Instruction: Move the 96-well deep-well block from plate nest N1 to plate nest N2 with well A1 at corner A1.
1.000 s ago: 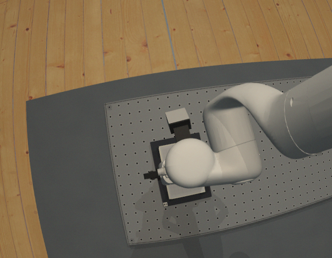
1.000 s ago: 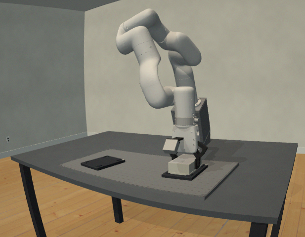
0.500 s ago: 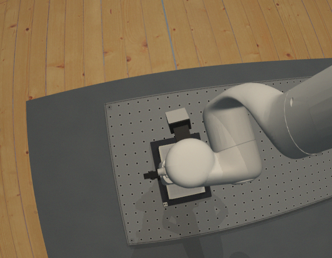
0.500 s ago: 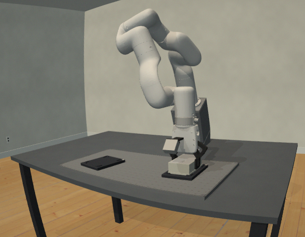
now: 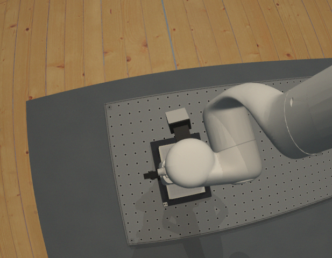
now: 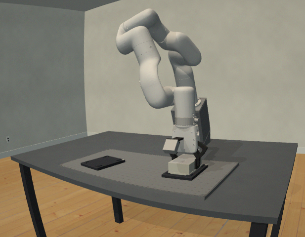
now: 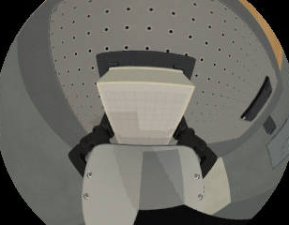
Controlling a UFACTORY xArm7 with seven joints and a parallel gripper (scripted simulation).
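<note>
The nest N1 lies 2 cm below my hand. From my hand the other things lie so: deep-well block: right at my hand; nest N2: 2 cm behind, 37 cm to the right, 2 cm below; A1 label: 7 cm behind, 7 cm to the left, 2 cm below.
</note>
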